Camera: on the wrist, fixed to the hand. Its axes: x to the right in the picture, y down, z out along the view.
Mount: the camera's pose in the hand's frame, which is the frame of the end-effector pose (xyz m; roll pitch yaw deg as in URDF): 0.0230 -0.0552 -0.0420 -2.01 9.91 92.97
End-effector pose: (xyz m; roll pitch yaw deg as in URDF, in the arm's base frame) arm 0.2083 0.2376 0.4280 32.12 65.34 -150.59
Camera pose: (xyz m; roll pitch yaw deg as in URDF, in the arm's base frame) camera 0.2393 0.2831 0.3800 64.24 -11.76 -79.77
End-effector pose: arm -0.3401 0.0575 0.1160 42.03 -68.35 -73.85
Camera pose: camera -0.3325 -0.0151 0.1122 -74.10 -8.53 47.34
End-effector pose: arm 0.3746 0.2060 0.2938 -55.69 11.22 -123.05
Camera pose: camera 0.3048 0.2194 0.3108 28.12 61.92 -4.21
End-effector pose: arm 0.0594 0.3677 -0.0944 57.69 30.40 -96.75
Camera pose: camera 0.0671 0.3820 -0.1656 36.68 -41.58 -32.94
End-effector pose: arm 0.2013 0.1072 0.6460 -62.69 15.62 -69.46
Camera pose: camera 0.1532 0.0570 0.6685 45.14 64.71 66.24
